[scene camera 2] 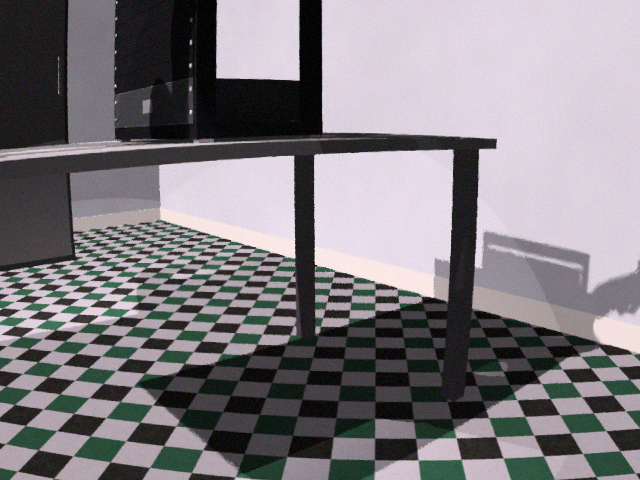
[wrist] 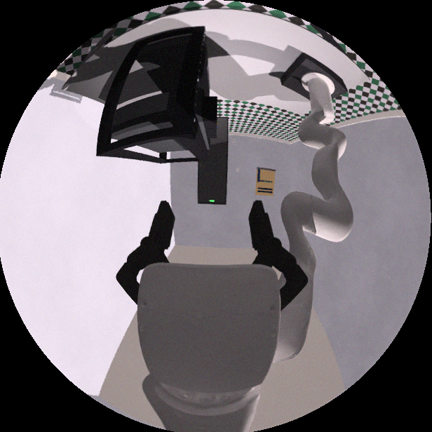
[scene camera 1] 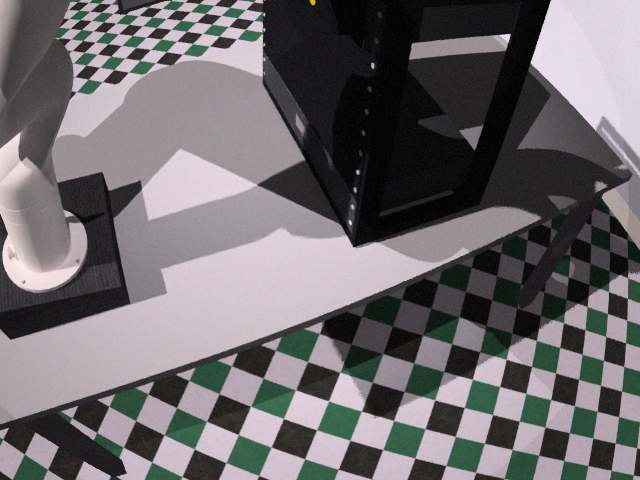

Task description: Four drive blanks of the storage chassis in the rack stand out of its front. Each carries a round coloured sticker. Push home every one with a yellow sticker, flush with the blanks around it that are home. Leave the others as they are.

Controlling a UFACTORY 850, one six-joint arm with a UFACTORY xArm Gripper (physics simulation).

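Observation:
The black rack (scene camera 1: 382, 134) (scene camera 2: 310, 67) (wrist: 192, 75) stands upright on the table. Its upper part is cut off in both scene views. A yellow sticker (scene camera 1: 312, 1) shows at the top edge of scene camera 1, on the rack's dark front. A dark box (wrist: 210, 107) stands out of the rack's front in the wrist view. Single drive blanks and other sticker colours cannot be made out. My gripper (wrist: 210, 208) is open and empty, its black fingers wide apart. It is away from the rack, which shows beyond the fingertips in the wrist view. The gripper does not show in the scene views.
The arm's white base (scene camera 1: 38, 232) (wrist: 320, 82) stands on a dark block (scene camera 1: 98, 258) on the table (scene camera 1: 232, 294) (scene camera 2: 387, 143), beside the rack's front. A tall dark cabinet (scene camera 2: 31, 67) (wrist: 212, 165) stands beyond. A wall runs behind the rack.

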